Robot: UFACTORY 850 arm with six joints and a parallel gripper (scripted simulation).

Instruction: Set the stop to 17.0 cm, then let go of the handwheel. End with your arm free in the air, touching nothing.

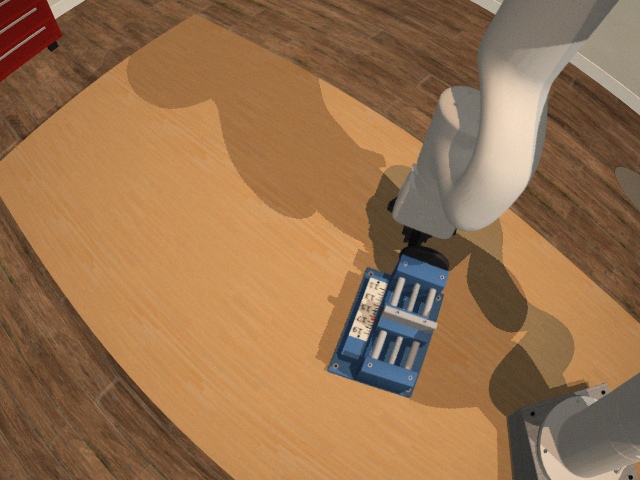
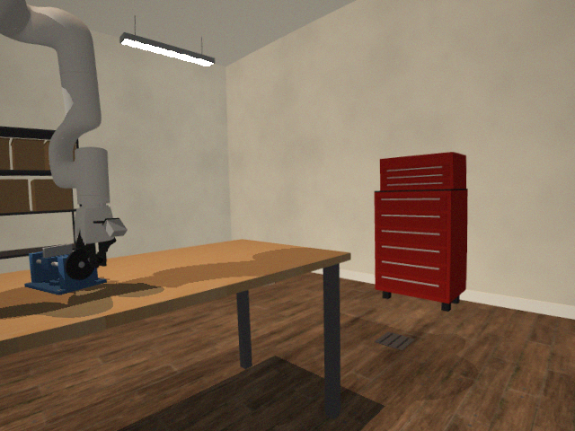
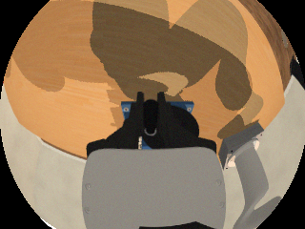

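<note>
Right now my hand is 20 mm to the right of the black handwheel and 20 mm past it. Round my hand: grey stop bar 130 mm to the left, 90 mm behind.
</note>
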